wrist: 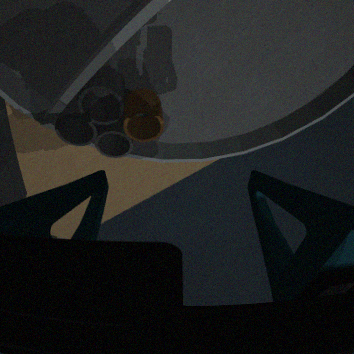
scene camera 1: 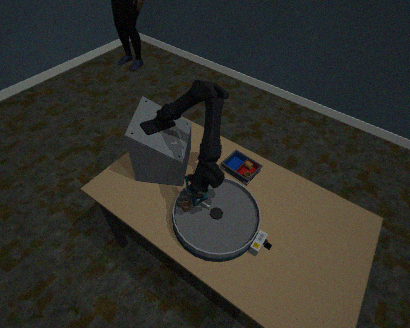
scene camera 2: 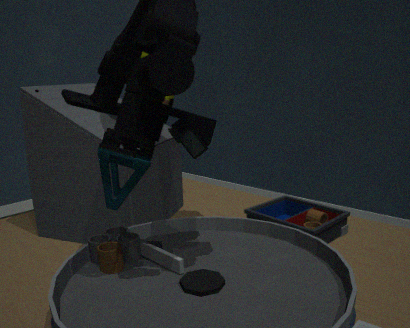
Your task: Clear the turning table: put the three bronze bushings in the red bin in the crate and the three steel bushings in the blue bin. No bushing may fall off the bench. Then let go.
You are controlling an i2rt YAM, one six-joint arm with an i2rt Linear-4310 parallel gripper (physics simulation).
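Frame: origin at the arm's base, x ahead, y left, z up, level; centimetres.
Where they show: gripper, between the fingertips: (wrist: 177, 177) (scene camera 1: 191, 198) (scene camera 2: 115, 202); arm's base, origin of its link: (scene camera 1: 158, 125) (scene camera 2: 101, 107).
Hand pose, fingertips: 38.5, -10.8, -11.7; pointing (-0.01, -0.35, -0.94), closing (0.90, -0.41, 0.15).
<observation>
Things, the pixels of their top centre, and the offset from my fingertips, as dx, dy, dz. "spot": a spot on its surface instead.
- turning table, centre of its top: (scene camera 2: 202, 279) (scene camera 1: 216, 212) +9.2, +8.4, -10.8
- bronze bushing, centre of its top: (wrist: 143, 126) (scene camera 2: 109, 246) -2.8, -0.9, -7.8
- crate, a spot on its surface: (scene camera 2: 330, 235) spot: +4.6, +43.1, -15.2
- pale bar, a spot on its surface: (wrist: 115, 47) spot: -1.0, +5.9, -9.0
- dark hub, centre of its top: (scene camera 2: 202, 279) (scene camera 1: 216, 212) +9.2, +8.4, -10.8
- small device, a spot on its surface: (scene camera 1: 258, 242) spot: +32.4, +12.3, -11.1
My gripper (scene camera 1: 192, 195) (scene camera 2: 114, 206) (wrist: 177, 177) is open, its fingers wide apart and empty, above the edge of the turning table (scene camera 1: 225, 237) (scene camera 2: 255, 295) (wrist: 250, 75). A bronze bushing (scene camera 1: 186, 206) (scene camera 2: 110, 258) (wrist: 143, 116) stands there inside the rim. Three dark steel bushings cluster beside it: one (scene camera 2: 131, 247) (wrist: 102, 106) by the bar, another (wrist: 75, 129) and a third (wrist: 114, 144) nearer the rim. The crate (scene camera 2: 330, 235) holds an empty blue bin (scene camera 1: 233, 161) (scene camera 2: 279, 208) and a red bin (scene camera 1: 241, 170) (scene camera 2: 295, 219) with two bronze bushings (scene camera 1: 248, 164) (scene camera 2: 317, 216).
A pale bar (scene camera 2: 165, 257) (wrist: 115, 47) reaches across the turning table beside the bushings. A dark hub (scene camera 1: 216, 213) (scene camera 2: 202, 281) sits mid-table. A big grey box (scene camera 1: 157, 165) (scene camera 2: 65, 175) stands behind. A small device (scene camera 1: 258, 242) adjoins the rim. A person (scene camera 1: 127, 30) stands beyond the bench.
</observation>
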